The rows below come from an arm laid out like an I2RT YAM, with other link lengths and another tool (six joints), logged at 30 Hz.
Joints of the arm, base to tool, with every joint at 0 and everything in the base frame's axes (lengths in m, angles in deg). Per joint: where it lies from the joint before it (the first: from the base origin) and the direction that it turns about. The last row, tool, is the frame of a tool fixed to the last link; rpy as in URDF.
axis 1: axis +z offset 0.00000 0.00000 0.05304
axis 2: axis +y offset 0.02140 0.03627 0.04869
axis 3: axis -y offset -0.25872 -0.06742 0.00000
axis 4: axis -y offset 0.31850 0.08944 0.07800
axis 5: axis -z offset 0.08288 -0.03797 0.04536
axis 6: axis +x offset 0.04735 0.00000 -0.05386
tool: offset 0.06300 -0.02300 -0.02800 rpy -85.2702 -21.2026 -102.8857
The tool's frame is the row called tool.
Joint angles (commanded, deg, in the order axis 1, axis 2, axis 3, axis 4, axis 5, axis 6), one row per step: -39.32, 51.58, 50.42, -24.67, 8.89, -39.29; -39.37, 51.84, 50.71, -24.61, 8.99, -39.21; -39.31, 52.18, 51.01, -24.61, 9.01, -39.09; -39.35, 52.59, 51.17, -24.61, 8.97, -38.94; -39.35, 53.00, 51.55, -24.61, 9.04, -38.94; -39.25, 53.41, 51.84, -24.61, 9.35, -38.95; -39.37, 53.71, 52.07, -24.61, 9.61, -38.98; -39.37, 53.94, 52.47, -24.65, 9.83, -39.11; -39.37, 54.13, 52.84, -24.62, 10.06, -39.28; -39.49, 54.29, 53.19, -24.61, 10.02, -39.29; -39.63, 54.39, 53.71, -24.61, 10.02, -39.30; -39.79, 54.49, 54.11, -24.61, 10.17, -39.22; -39.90, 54.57, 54.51, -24.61, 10.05, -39.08
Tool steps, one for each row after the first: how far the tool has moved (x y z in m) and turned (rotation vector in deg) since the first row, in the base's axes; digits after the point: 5 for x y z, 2 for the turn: 0.00040, -0.00094, 0.00114, -0.04, -0.10, -0.17; 0.00153, -0.00142, 0.00169, 0.05, -0.14, -0.18; 0.00246, -0.00238, 0.00062, 0.31, -0.06, -0.25; 0.00347, -0.00337, 0.00152, 0.30, -0.02, -0.32; 0.00445, -0.00411, 0.00175, 0.26, 0.17, -0.49; 0.00429, -0.00553, 0.00209, 0.20, 0.31, -0.83; 0.00457, -0.00630, 0.00418, -0.03, 0.36, -0.97; 0.00482, -0.00706, 0.00647, -0.34, 0.38, -1.11; 0.00489, -0.00798, 0.00850, -0.46, 0.22, -1.19; 0.00469, -0.00892, 0.01229, -0.73, -0.10, -1.33; 0.00406, -0.01001, 0.01508, -0.92, -0.35, -1.66; 0.00407, -0.01060, 0.01785, -1.00, -0.72, -1.72
